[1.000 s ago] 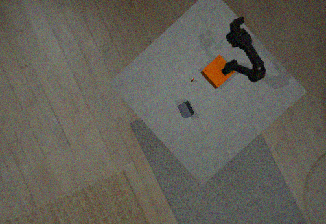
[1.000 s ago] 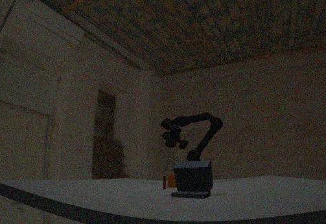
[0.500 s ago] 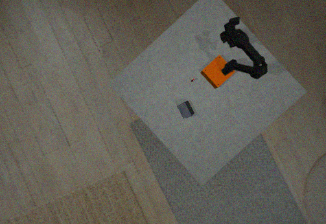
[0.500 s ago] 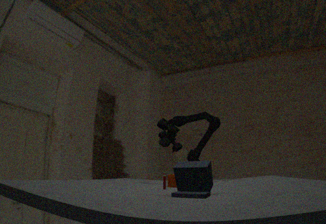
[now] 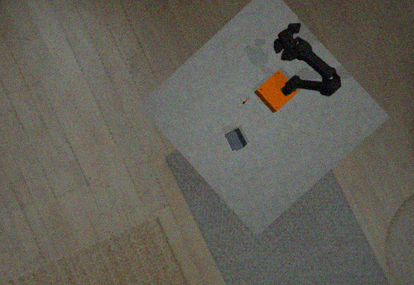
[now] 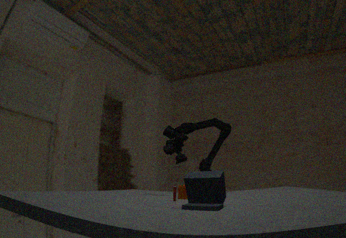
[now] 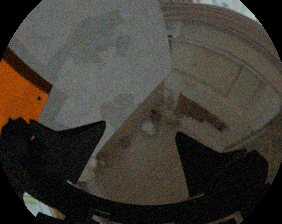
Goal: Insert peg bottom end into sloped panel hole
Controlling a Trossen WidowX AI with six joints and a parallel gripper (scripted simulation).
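Right now the red peg is 38 cm ahead of my gripper tip, 15 cm to the left of it and 18 cm below it. Also, from my gripper tip: grey sloped panel block (58 cm ahead, 33 cm to the left, 16 cm below).
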